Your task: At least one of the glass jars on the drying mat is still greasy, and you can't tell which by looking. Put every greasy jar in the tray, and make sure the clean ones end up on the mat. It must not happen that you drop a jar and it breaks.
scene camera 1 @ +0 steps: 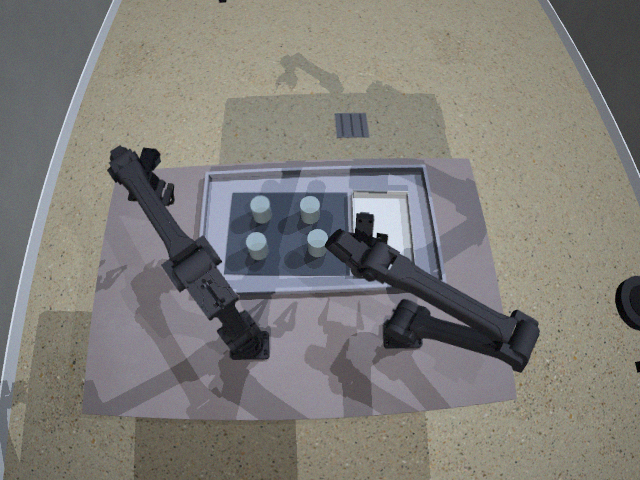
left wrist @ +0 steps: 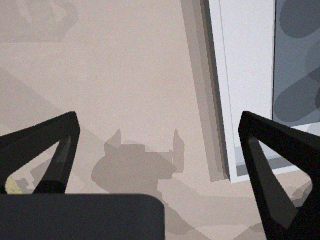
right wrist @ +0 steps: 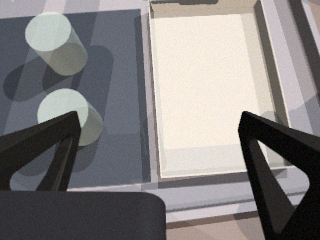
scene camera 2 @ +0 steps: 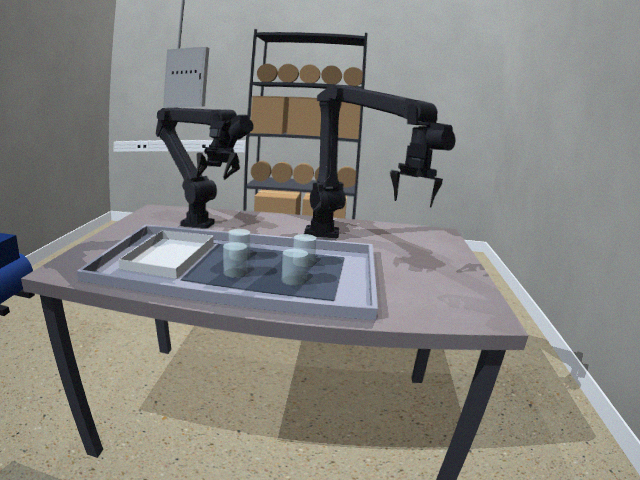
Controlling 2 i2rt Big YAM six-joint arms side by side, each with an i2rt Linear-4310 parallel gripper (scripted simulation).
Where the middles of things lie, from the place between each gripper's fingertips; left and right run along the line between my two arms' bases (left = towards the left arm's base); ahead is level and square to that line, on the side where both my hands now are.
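My right hand (scene camera 2: 210,177) is 14 cm short of the dark drying mat (scene camera 1: 286,234), 21 cm to the right of it and 23 cm above it. The white tray (scene camera 2: 162,253) is 11 cm to the right of my right hand, 12 cm ahead of it and 23 cm below it. Going by their middles, of the things named here the white tray is the nearest to my right hand.
Counted from my left hand, the dark drying mat is 380 mm to the right, 30 mm behind and 230 mm below. The white tray is 700 mm to the right of my left hand, 50 mm behind it and 220 mm below it; by its middle, the tray is nearer to my right hand than to my left hand.
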